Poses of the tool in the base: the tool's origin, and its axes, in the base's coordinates. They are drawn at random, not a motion.
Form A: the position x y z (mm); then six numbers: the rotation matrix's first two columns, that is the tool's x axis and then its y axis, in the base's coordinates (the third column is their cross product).
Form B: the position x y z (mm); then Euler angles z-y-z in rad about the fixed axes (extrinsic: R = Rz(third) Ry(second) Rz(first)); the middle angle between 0 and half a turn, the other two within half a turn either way. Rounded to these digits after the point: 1 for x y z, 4 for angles.
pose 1, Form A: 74.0 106.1 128.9 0.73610 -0.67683 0.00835 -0.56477 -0.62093 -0.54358
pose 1, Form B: 74.0 106.1 128.9 -1.5862 2.5668 0.8144
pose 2, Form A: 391.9 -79.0 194.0 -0.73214 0.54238 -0.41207 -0.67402 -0.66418 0.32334
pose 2, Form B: 391.9 -79.0 194.0 0.6653 0.5513 1.7596
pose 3, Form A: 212.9 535.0 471.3 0.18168 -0.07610 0.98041 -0.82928 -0.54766 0.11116
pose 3, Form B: 212.9 535.0 471.3 3.0287 1.7341 -1.0056
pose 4, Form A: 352.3 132.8 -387.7 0.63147 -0.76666 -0.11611 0.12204 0.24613 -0.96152
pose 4, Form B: 352.3 132.8 -387.7 -1.4506 1.3192 0.6589
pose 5, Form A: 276.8 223.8 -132.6 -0.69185 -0.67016 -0.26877 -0.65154 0.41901 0.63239
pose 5, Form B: 276.8 223.8 -132.6 1.1689 2.3841 2.0408
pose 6, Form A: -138.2 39.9 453.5 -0.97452 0.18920 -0.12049 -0.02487 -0.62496 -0.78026
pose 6, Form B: -138.2 39.9 453.5 -1.4176 0.9100 -1.8571
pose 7, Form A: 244.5 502.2 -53.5 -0.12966 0.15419 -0.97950 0.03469 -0.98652 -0.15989
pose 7, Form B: 244.5 502.2 -53.5 -0.1618 1.4479 -3.0864
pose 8, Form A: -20.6 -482.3 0.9 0.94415 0.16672 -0.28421 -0.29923 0.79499 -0.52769
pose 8, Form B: -20.6 -482.3 0.9 -1.0768 0.6427 1.3385
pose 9, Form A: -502.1 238.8 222.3 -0.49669 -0.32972 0.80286 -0.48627 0.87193 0.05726
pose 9, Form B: -502.1 238.8 222.3 3.0704 2.2061 -2.6752
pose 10, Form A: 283.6 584.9 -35.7 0.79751 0.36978 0.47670 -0.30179 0.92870 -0.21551
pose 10, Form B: 283.6 584.9 -35.7 -2.7170 0.5505 3.0880
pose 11, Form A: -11.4 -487.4 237.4 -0.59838 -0.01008 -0.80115 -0.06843 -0.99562 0.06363
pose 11, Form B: -11.4 -487.4 237.4 0.0793 0.9334 3.0257
